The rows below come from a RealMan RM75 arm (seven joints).
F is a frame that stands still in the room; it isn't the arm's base.
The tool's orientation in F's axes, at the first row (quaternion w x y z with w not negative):
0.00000, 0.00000, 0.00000, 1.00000
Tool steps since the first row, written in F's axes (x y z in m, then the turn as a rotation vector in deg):
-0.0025, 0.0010, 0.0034, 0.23, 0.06, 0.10
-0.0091, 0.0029, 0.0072, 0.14, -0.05, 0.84
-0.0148, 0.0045, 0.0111, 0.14, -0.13, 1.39
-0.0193, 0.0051, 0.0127, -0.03, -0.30, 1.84
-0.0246, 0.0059, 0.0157, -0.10, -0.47, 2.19
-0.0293, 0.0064, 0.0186, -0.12, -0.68, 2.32
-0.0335, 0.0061, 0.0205, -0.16, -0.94, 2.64
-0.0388, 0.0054, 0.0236, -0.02, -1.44, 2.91
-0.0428, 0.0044, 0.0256, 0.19, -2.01, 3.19
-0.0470, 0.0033, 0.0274, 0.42, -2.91, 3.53
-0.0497, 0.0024, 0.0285, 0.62, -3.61, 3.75
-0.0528, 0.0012, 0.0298, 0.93, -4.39, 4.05
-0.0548, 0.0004, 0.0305, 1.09, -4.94, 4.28
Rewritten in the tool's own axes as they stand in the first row. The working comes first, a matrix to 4 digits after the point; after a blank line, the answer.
The tool's axes in the first row as the columns of a matrix, in F's axes (used below as rounded here):
-1.0000, 0.0000, 0.0000
0.0000, -1.0000, 0.0000
0.0000, 0.0000, 1.0000

0.0025, -0.0010, 0.0034, -0.23, -0.06, 0.10
0.0091, -0.0029, 0.0072, -0.14, 0.05, 0.84
0.0148, -0.0045, 0.0111, -0.14, 0.13, 1.39
0.0193, -0.0051, 0.0127, 0.03, 0.30, 1.84
0.0246, -0.0059, 0.0157, 0.10, 0.47, 2.19
0.0293, -0.0064, 0.0186, 0.12, 0.68, 2.32
0.0335, -0.0061, 0.0205, 0.16, 0.94, 2.64
0.0388, -0.0054, 0.0236, 0.02, 1.44, 2.91
0.0428, -0.0044, 0.0256, -0.19, 2.01, 3.19
0.0470, -0.0033, 0.0274, -0.42, 2.91, 3.53
0.0497, -0.0024, 0.0285, -0.62, 3.61, 3.75
0.0528, -0.0012, 0.0298, -0.93, 4.39, 4.05
0.0548, -0.0004, 0.0305, -1.09, 4.94, 4.28

